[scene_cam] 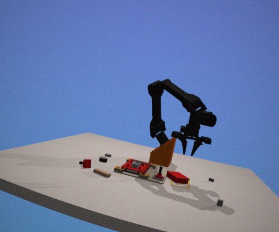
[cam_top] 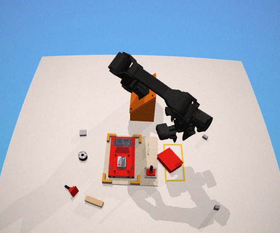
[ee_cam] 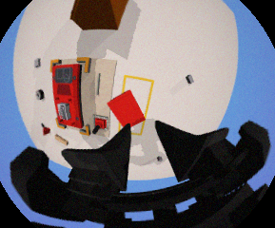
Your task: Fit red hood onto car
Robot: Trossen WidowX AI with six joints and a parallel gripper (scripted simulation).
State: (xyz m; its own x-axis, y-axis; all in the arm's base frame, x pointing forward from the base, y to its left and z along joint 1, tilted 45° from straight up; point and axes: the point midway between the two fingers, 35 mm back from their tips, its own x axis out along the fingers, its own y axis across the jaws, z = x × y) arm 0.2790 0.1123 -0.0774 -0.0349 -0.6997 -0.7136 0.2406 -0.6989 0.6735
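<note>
The red hood lies 2 cm ahead of my gripper tip, 2 cm to the right of it and 11 cm below it. The rest, counted from my gripper tip: grey engine block: 5 cm ahead, 22 cm to the right, 10 cm below; then black wheel: 1 cm ahead, 40 cm to the right, 12 cm below; then wooden block: 22 cm ahead, 33 cm to the right, 12 cm below.
</note>
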